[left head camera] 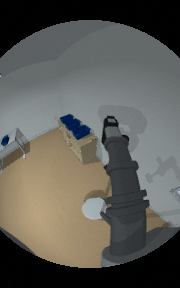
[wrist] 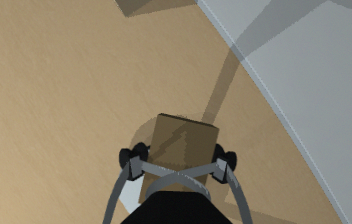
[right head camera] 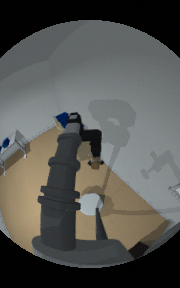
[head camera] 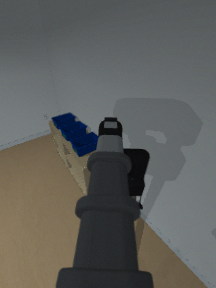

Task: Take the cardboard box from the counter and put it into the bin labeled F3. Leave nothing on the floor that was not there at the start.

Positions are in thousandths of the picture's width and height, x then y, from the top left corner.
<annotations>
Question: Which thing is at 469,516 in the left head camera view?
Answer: A low tan shelf unit.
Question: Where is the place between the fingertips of my gripper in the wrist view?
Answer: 504,694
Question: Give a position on a brown cardboard box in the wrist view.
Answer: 507,641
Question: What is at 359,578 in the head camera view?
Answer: A low tan shelf unit.
</annotations>
